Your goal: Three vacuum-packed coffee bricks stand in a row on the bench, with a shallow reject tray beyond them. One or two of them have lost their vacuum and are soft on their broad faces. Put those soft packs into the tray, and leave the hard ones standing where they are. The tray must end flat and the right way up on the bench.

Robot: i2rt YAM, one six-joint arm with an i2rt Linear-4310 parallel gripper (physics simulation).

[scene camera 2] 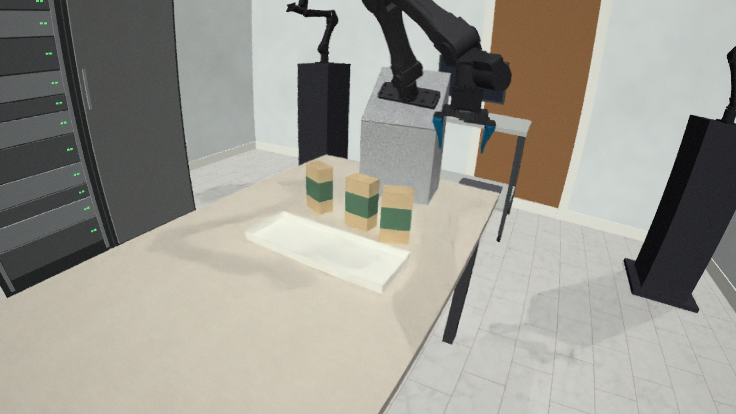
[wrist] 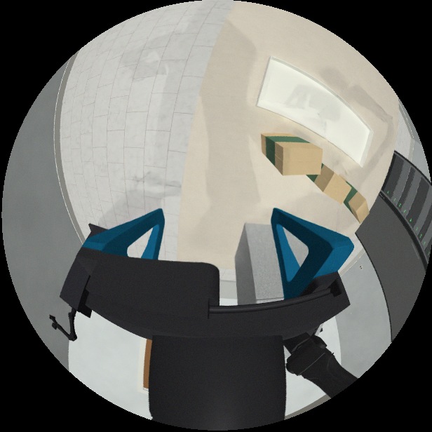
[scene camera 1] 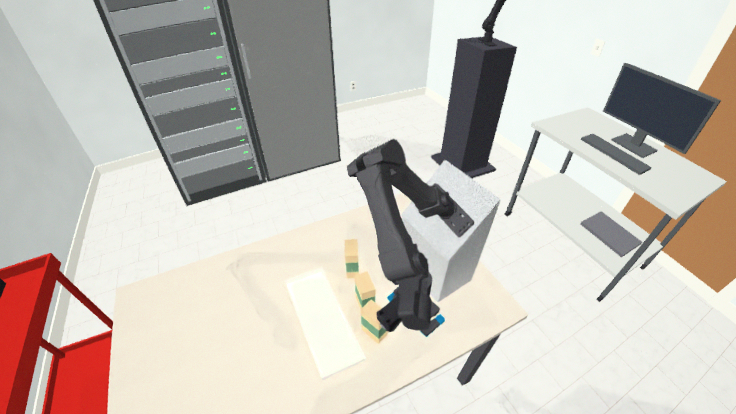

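Pixels of known places: gripper, fingertip midpoint: (scene camera 2: pixel 460 150); arm's base, link origin: (scene camera 2: pixel 408 95) (scene camera 1: pixel 447 209).
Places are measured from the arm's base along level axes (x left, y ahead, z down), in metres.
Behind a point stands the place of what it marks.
Observation:
Three tan coffee bricks with green bands stand upright in a slightly uneven row: one nearest the bench's right edge (scene camera 1: pixel 373 328) @(x 0.157, y 0.339, z 0.247 m) (scene camera 2: pixel 395 218) @(x 0.141, y 0.344, z 0.262 m) (wrist: pixel 302 159), a middle brick (scene camera 1: pixel 364 286) @(x 0.034, y 0.314, z 0.194 m) (scene camera 2: pixel 361 204) @(x 0.034, y 0.330, z 0.258 m) (wrist: pixel 332 184) and a far brick (scene camera 1: pixel 351 252) @(x -0.117, y 0.297, z 0.194 m) (scene camera 2: pixel 319 189) @(x -0.113, y 0.323, z 0.253 m) (wrist: pixel 358 204). Which are soft cannot be told by sight. The white shallow tray (scene camera 1: pixel 326 324) @(x 0.039, y 0.463, z 0.331 m) (scene camera 2: pixel 329 251) @(x 0.032, y 0.472, z 0.331 m) (wrist: pixel 312 107) lies flat, upright and empty beyond the row. My gripper (scene camera 2: pixel 461 150) @(x 0.262, y 0.271, z 0.078 m) (wrist: pixel 217 213) is open and empty, above and to the right of the nearest brick in the second scene view, its blue fingers wide apart.
The grey pedestal (scene camera 1: pixel 465 247) @(x 0.118, y 0.000, z 0.065 m) (scene camera 2: pixel 398 154) @(x 0.015, y 0.082, z 0.181 m) (wrist: pixel 264 260) carrying the arm stands behind the row. The bench's edge (scene camera 1: pixel 437 371) @(x 0.331, y 0.195, z 0.353 m) (scene camera 2: pixel 441 314) @(x 0.339, y 0.514, z 0.353 m) runs along the right side. A server rack (scene camera 1: pixel 295 102) (scene camera 2: pixel 131 118), a red cart (scene camera 1: pixel 51 262) and a desk (scene camera 1: pixel 589 123) stand around the bench.

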